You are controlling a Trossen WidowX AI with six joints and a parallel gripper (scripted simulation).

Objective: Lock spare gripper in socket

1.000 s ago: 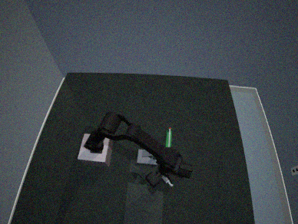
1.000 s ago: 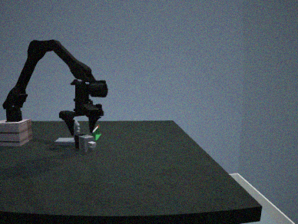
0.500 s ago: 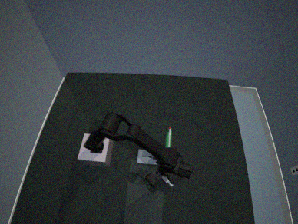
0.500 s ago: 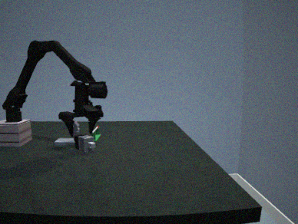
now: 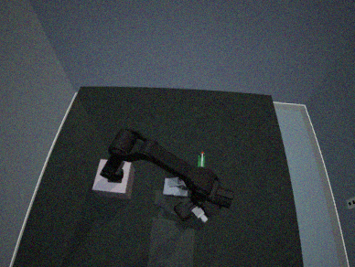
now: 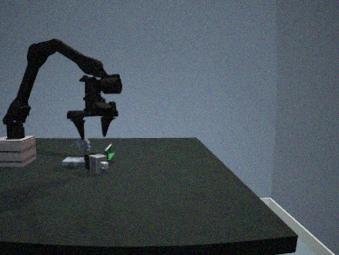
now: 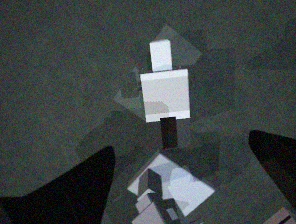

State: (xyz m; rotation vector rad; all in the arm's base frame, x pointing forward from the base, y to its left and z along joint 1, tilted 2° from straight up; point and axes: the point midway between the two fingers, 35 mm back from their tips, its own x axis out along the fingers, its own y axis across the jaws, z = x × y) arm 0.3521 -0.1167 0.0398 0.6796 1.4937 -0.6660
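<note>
The spare gripper is 9 cm below my gripper tip, 1 cm to the right of it and 1 cm ahead of it. Round my gripper tip: grey mount socket: 11 cm to the left, 7 cm below, 7 cm behind; green rest: 21 cm to the left, 10 cm below, 3 cm ahead.
</note>
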